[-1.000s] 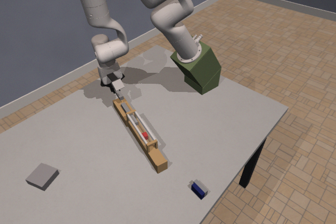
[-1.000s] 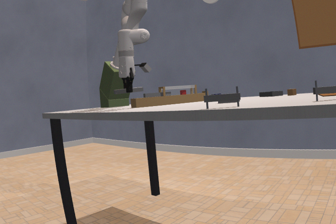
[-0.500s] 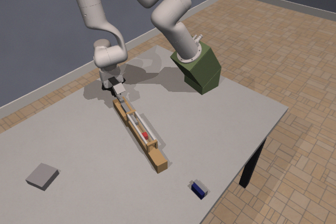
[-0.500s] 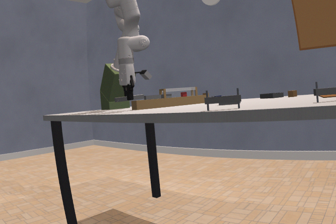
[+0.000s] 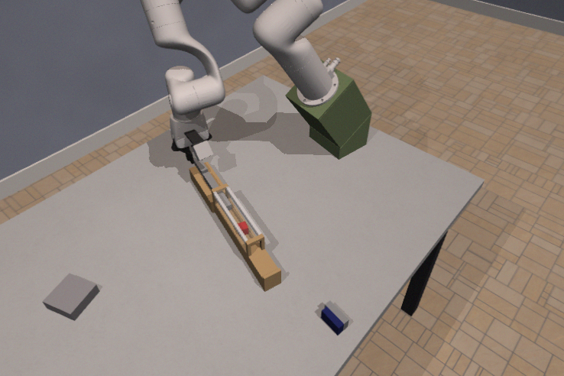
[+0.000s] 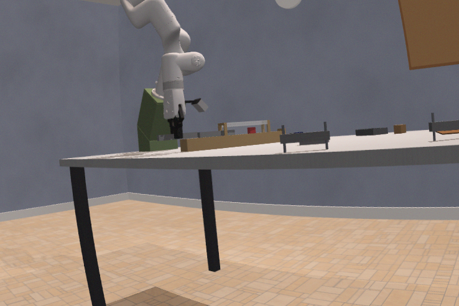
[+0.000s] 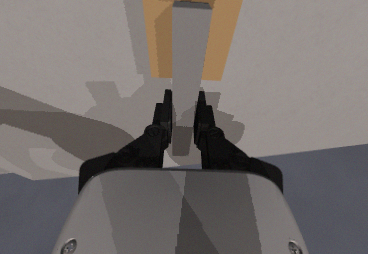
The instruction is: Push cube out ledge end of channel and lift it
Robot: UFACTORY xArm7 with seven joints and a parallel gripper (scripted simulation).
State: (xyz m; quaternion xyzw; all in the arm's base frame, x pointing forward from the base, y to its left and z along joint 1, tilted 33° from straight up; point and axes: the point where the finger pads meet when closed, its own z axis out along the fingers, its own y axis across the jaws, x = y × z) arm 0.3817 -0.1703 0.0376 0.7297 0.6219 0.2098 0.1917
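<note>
My gripper is now 28 cm to the right of the wooden channel, 5 cm short of it and 1 cm above it. Also, from my hand: brown cube: 60 cm to the left, 57 cm ahead, 5 cm below; flat grey block: 45 cm ahead, 19 cm to the left, 5 cm below; blue block: 63 cm to the left, 5 cm below, 3 cm ahead.
</note>
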